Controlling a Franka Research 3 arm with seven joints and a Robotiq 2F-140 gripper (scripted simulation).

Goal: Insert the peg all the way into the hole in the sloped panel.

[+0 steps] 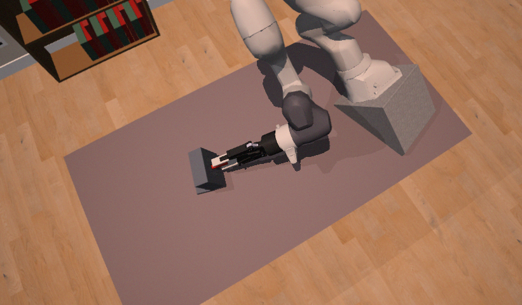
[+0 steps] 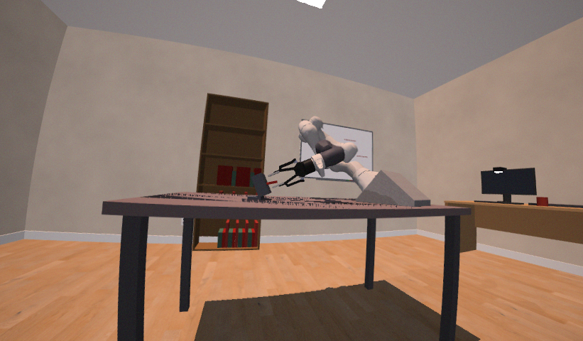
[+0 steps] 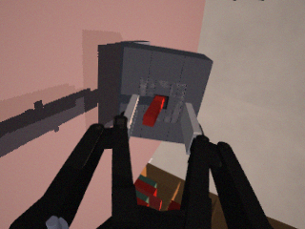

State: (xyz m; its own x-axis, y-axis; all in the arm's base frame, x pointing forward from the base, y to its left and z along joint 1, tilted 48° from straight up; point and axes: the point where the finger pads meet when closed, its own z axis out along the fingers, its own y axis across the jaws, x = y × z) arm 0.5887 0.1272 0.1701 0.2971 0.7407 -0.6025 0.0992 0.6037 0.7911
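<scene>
The red peg is 3 cm ahead of my hand, 2 cm below it and 1 cm to the right of it.
</scene>
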